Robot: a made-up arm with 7 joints.
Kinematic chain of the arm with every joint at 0, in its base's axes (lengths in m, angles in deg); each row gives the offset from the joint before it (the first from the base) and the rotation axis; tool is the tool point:
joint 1: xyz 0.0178 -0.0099 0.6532 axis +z
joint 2: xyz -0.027 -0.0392 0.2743 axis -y
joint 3: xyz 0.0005 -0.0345 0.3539 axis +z
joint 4: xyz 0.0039 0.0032 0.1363 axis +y
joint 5: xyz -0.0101 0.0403 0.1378 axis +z
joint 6: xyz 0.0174 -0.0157 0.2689 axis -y
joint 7: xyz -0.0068 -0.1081 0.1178 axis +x
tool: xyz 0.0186 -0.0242 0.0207
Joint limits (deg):
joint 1: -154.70..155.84
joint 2: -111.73..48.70
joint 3: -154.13..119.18
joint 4: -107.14..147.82
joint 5: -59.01..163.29
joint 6: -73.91..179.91
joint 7: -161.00..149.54
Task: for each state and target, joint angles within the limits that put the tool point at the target. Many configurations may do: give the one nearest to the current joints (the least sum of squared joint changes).
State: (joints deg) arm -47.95 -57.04 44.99 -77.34 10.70 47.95 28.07
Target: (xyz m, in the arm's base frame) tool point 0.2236 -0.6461 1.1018
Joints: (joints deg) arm -16.04 -80.10 63.38 -89.85 9.44 59.43 29.43
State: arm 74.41 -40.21 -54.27 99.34 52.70 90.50 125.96
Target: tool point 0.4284 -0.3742 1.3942
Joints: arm 31.12 -19.79 -75.70 83.47 45.87 77.92 124.16
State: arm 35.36 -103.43 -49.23 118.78 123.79 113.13 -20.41
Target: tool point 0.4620 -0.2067 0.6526
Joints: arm 33.78 -101.12 -56.93 87.58 117.91 101.88 -21.52
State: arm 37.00 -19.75 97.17 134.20 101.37 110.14 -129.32
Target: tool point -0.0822 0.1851 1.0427
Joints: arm 51.41 -30.49 91.28 127.73 98.85 91.46 -128.00
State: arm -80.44 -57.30 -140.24 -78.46 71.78 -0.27 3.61
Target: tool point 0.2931 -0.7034 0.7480
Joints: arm -85.13 -66.11 -145.20 -92.75 72.55 -0.30 3.37
